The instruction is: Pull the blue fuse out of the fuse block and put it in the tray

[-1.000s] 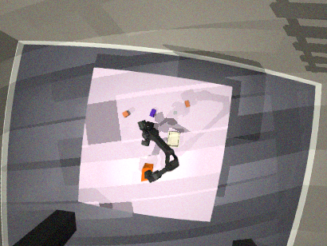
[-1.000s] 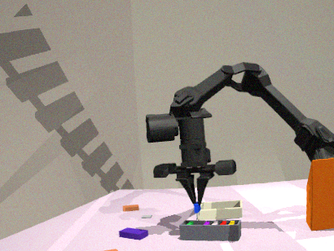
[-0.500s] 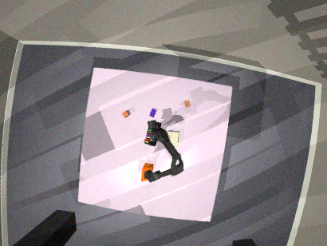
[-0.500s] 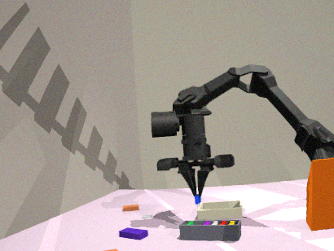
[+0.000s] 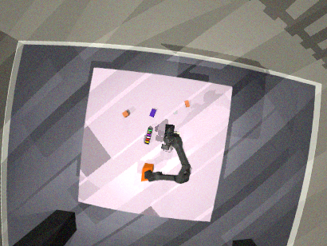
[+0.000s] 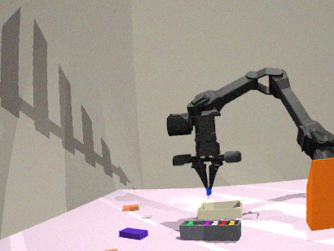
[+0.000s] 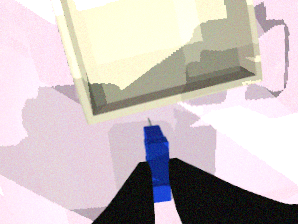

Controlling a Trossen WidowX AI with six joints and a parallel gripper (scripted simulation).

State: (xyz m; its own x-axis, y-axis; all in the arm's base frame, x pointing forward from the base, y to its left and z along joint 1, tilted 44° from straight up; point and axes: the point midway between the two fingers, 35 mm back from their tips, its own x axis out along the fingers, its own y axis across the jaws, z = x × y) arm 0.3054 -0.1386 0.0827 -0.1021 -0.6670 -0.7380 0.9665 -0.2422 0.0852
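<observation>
Now: the blue fuse 10 mm below my gripper tip. Also, from my gripper tip: cream tray (90 mm below, 60 mm to the right, 30 mm behind); then purple fuse (160 mm to the left, 70 mm below, 10 mm ahead); then green fuse (150 mm to the left, 70 mm below, 50 mm ahead).
</observation>
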